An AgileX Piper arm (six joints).
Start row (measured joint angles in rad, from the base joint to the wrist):
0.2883, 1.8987, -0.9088, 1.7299, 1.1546, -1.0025
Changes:
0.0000, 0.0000, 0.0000, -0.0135, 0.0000, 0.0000
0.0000, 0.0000, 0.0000, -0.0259, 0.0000, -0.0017
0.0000, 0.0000, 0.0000, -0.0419, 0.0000, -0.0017
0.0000, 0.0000, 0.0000, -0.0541, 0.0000, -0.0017
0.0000, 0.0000, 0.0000, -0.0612, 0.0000, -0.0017
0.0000, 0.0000, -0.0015, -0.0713, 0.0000, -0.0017
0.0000, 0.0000, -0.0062, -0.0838, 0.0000, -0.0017
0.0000, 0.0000, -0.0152, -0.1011, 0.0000, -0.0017
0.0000, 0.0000, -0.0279, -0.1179, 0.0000, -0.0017
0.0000, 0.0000, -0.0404, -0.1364, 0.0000, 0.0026
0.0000, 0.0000, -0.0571, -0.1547, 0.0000, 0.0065
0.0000, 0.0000, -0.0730, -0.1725, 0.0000, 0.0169
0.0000, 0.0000, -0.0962, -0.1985, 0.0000, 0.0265
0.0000, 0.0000, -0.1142, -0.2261, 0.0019, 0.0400
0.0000, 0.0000, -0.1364, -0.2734, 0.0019, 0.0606
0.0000, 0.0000, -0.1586, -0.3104, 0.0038, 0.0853
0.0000, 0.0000, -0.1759, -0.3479, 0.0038, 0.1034
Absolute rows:
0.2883, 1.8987, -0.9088, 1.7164, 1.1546, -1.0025
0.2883, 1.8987, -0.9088, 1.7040, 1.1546, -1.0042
0.2883, 1.8987, -0.9088, 1.6880, 1.1546, -1.0042
0.2883, 1.8987, -0.9088, 1.6758, 1.1546, -1.0042
0.2883, 1.8987, -0.9088, 1.6687, 1.1546, -1.0042
0.2883, 1.8987, -0.9103, 1.6586, 1.1546, -1.0042
0.2883, 1.8987, -0.9150, 1.6461, 1.1546, -1.0042
0.2883, 1.8987, -0.9240, 1.6288, 1.1546, -1.0042
0.2883, 1.8987, -0.9367, 1.6120, 1.1546, -1.0042
0.2883, 1.8987, -0.9492, 1.5935, 1.1546, -0.9999
0.2883, 1.8987, -0.9659, 1.5752, 1.1546, -0.9960
0.2883, 1.8987, -0.9818, 1.5574, 1.1546, -0.9856
0.2883, 1.8987, -1.0050, 1.5314, 1.1546, -0.9760
0.2883, 1.8987, -1.0230, 1.5038, 1.1565, -0.9625
0.2883, 1.8987, -1.0452, 1.4565, 1.1565, -0.9419
0.2883, 1.8987, -1.0674, 1.4195, 1.1584, -0.9172
0.2883, 1.8987, -1.0847, 1.3820, 1.1584, -0.8991

